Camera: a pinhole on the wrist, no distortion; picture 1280 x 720 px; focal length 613.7 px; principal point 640.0 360.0 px. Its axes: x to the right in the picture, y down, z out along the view. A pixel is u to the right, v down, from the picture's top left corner.
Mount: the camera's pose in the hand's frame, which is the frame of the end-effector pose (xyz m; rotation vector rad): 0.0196 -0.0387 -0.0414 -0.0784 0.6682 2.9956
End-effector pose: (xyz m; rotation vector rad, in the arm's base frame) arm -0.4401 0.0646 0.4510 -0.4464 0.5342 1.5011
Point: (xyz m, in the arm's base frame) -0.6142 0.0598 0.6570
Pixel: 958 123
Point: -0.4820 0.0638 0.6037
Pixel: 980 353
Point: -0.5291 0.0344 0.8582
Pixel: 1065 419
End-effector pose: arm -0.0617 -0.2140 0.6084 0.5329 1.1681 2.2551
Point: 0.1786 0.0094 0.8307
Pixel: 669 571
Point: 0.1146 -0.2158 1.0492
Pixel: 775 173
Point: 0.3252 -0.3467 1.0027
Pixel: 1073 244
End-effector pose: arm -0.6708 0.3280 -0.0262 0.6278 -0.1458 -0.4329
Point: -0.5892 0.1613 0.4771
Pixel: 481 342
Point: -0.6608 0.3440 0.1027
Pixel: 696 152
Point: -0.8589 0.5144 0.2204
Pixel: 1217 85
